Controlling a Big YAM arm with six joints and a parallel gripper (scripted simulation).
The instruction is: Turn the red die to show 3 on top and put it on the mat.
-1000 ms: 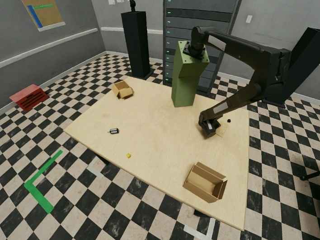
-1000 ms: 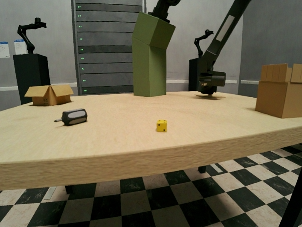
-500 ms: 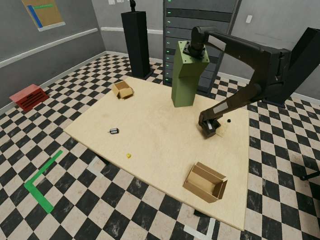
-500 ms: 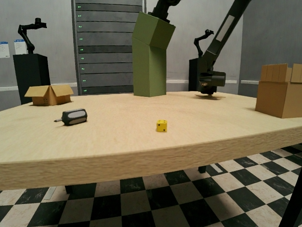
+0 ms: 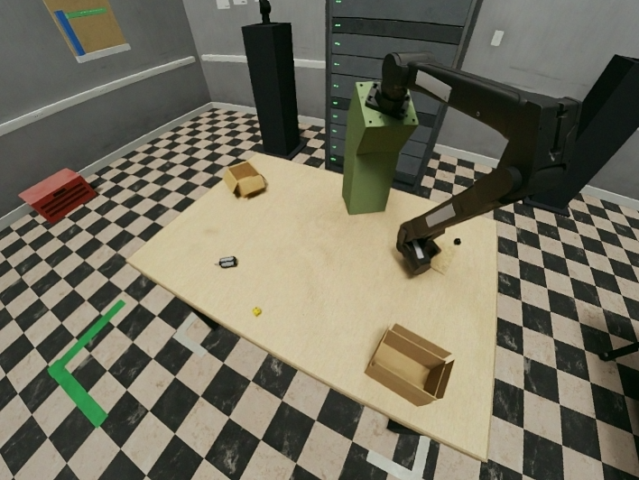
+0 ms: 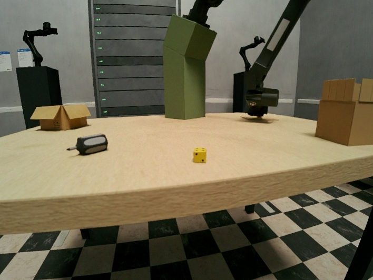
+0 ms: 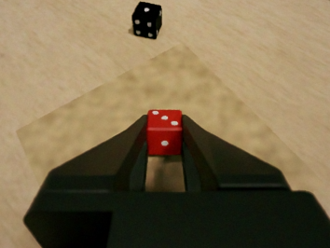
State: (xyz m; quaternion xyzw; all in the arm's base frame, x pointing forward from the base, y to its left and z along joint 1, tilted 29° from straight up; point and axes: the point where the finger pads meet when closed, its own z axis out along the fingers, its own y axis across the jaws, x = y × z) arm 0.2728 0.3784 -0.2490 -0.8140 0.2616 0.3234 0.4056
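The tan mat lies 20 mm below my hand and 10 mm to the right of it. The rest, counted from my hand: cardboard box (450 mm ahead, 40 mm to the right, 40 mm above); then black die (80 mm behind, 70 mm to the left, 10 mm below); then red die (right at my hand).
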